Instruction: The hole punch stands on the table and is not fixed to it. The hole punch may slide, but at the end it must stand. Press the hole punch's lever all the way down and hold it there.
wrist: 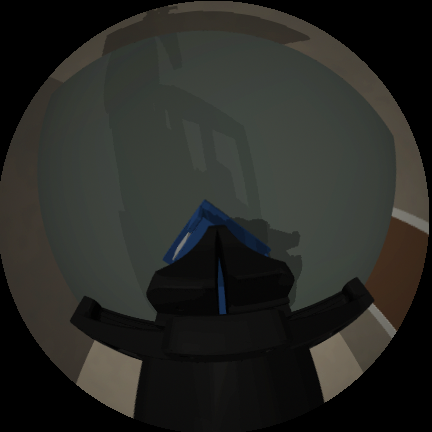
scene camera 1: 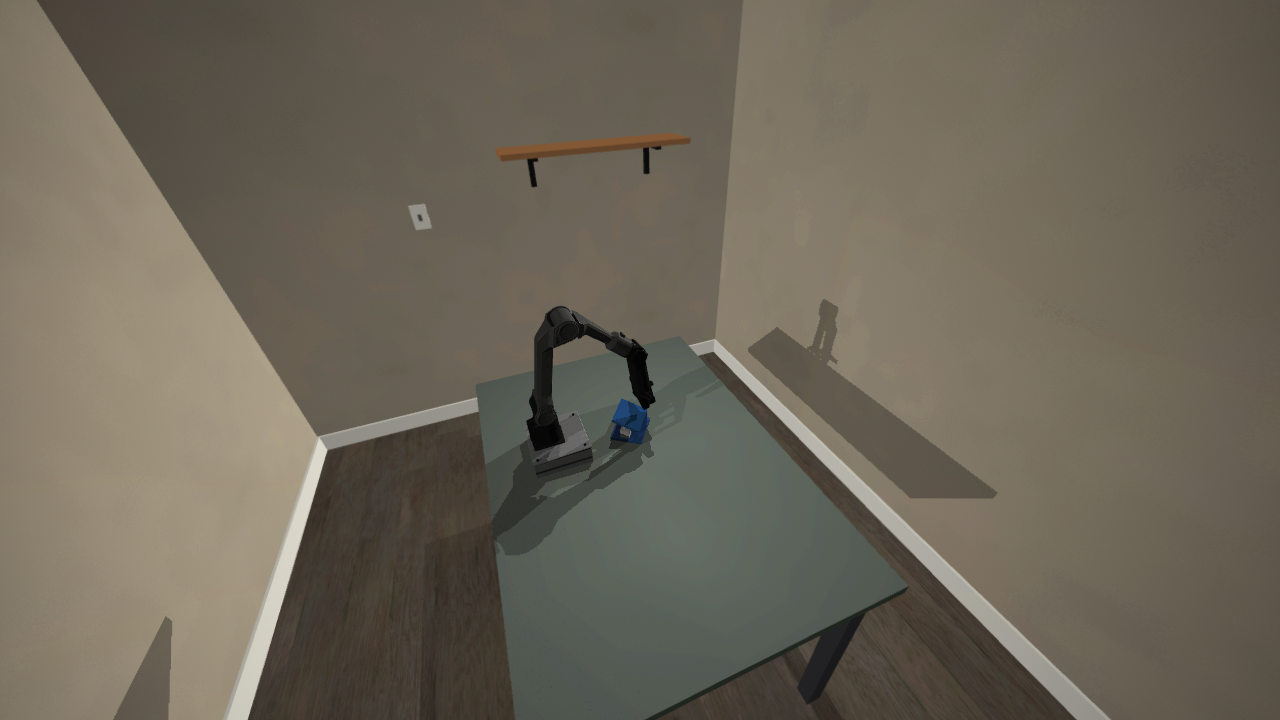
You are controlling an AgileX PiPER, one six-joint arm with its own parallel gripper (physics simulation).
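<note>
The blue hole punch stands upright on the table, just beside the arm's base. Its blue lever is on top, and a small light part shows at its side. My black gripper is shut and empty, its fingertips pointing down at the far right edge of the hole punch. In the wrist view the fingers cover much of the hole punch. Whether the tips touch the lever, and how far down the lever is, I cannot tell.
The arm's base plate sits on the table to the left of the hole punch. A wooden shelf and a white switch plate are on the back wall. The arm's shadow falls across the table.
</note>
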